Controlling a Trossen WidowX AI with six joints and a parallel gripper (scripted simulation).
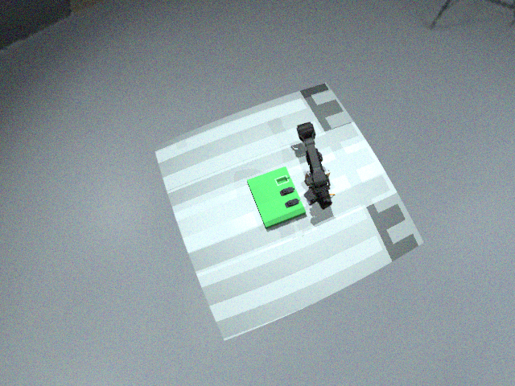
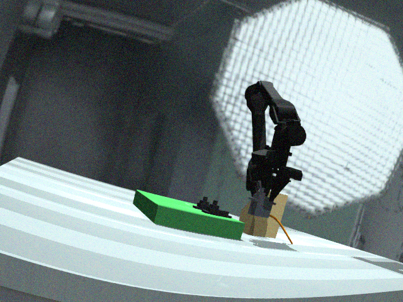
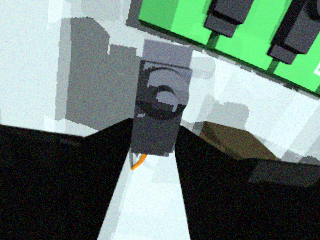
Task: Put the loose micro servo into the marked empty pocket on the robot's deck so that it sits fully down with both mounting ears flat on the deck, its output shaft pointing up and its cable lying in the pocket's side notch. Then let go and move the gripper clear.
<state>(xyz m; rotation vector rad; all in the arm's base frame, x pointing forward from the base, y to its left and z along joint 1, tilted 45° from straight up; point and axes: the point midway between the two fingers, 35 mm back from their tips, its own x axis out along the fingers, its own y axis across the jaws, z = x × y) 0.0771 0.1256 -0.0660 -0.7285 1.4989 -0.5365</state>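
Now: the deck 23 cm ahead of my gripper tip, 12 cm to the right of it and 10 cm below it.
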